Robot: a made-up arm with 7 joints.
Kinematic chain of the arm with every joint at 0, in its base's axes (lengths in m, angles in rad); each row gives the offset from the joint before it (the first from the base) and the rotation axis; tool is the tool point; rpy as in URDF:
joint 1: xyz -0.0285 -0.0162 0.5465 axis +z
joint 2: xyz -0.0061 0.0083 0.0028 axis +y
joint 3: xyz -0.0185 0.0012 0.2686 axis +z
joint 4: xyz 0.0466 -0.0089 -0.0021 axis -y
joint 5: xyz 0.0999 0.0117 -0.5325 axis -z
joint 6: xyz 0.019 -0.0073 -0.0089 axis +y
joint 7: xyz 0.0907 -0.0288 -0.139 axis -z
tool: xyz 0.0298 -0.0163 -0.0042 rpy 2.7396 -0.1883 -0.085
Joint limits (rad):
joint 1: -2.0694..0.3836
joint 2: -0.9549..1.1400
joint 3: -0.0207..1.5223
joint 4: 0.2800..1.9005
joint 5: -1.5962..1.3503
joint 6: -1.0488..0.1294
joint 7: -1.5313..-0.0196
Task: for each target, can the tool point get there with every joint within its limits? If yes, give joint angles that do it. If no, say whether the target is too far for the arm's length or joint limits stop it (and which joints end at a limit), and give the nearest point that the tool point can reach.
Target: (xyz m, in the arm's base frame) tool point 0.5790 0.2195 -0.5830
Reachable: no: too far | nearest point 0.4187 0.1573 -0.0640 | short by 0.547 m
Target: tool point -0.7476 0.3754 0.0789
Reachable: no: joint limits stop it (at a limit: joint 1, joint 2, joint 4, joint 6) | nearest point -0.4327 0.2976 0.2774 | short by 0.380 m
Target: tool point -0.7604 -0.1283 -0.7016
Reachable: no: too far | nearest point -0.3128 -0.2644 -0.0652 | short by 0.790 m
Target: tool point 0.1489 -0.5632 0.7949
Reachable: yes | joints -1.5023 -0.5893 0.4546 0.7843 1.0614 -0.1162 -0.2646
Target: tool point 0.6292 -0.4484 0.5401
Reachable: yes | joints -1.0276 0.4550 0.3785 1.2202 -0.4963 -0.3205 -0.5974
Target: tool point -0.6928 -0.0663 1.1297
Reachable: no: joint limits stop it (at a limit: joint 1, joint 2, joint 4, joint 6) | nearest point -0.6000 0.1437 1.1445 | short by 0.230 m
